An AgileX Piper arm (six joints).
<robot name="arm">
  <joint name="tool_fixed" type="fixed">
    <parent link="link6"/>
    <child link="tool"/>
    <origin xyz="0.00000 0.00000 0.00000" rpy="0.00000 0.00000 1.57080"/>
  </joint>
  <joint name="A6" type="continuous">
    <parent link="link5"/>
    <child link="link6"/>
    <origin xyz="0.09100 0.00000 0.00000" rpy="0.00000 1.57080 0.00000"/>
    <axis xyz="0 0 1"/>
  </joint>
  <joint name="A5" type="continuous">
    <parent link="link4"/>
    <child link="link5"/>
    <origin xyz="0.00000 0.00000 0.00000" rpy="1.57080 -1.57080 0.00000"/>
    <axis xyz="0 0 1"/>
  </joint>
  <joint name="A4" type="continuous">
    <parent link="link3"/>
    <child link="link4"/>
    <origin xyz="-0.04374 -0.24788 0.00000" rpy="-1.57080 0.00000 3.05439"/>
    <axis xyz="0 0 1"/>
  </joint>
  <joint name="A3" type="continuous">
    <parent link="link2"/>
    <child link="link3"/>
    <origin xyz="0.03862 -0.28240 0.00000" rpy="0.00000 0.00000 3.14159"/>
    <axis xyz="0 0 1"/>
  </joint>
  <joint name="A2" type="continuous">
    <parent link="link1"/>
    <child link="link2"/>
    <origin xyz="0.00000 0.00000 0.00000" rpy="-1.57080 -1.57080 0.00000"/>
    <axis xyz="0 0 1"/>
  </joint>
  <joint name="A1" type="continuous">
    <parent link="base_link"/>
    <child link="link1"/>
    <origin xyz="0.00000 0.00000 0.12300" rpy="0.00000 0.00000 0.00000"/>
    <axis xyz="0 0 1"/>
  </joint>
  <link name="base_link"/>
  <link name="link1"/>
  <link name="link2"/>
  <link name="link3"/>
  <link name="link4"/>
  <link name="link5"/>
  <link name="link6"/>
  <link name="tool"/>
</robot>
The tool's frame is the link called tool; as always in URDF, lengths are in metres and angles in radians. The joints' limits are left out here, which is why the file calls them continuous.
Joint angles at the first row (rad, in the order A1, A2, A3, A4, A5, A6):
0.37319, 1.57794, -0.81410, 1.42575, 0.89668, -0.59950
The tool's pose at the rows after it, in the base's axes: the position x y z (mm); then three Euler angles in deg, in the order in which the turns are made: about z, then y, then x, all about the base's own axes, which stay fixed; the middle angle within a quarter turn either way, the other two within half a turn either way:
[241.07 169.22 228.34 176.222 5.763 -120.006]
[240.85 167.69 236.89 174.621 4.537 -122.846]
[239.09 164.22 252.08 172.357 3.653 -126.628]
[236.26 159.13 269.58 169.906 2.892 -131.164]
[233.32 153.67 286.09 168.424 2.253 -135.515]
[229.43 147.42 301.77 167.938 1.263 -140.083]
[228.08 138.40 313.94 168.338 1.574 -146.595]
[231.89 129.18 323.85 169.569 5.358 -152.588]
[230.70 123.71 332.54 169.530 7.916 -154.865]
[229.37 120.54 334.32 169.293 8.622 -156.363]
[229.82 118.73 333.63 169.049 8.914 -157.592]
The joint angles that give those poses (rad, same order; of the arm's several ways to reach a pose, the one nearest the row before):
0.37321, 1.55771, -0.82978, 1.37080, 0.89666, -0.56147
0.37317, 1.53983, -0.86656, 1.26047, 0.90868, -0.48399
0.37318, 1.50513, -0.91730, 1.11555, 0.93480, -0.37743
0.37320, 1.46867, -0.97699, 0.95932, 0.98376, -0.26716
0.37320, 1.44039, -1.03704, 0.82690, 1.04829, -0.16816
0.37318, 1.41796, -1.09802, 0.70871, 1.13249, -0.07306
0.37317, 1.40397, -1.15768, 0.56757, 1.20729, 0.02667
0.37320, 1.39355, -1.20496, 0.43126, 1.22152, 0.11540
0.37321, 1.37406, -1.22577, 0.37105, 1.22829, 0.14536
0.37320, 1.36516, -1.22787, 0.33950, 1.23544, 0.15155
0.37318, 1.36512, -1.22784, 0.31655, 1.23772, 0.15154

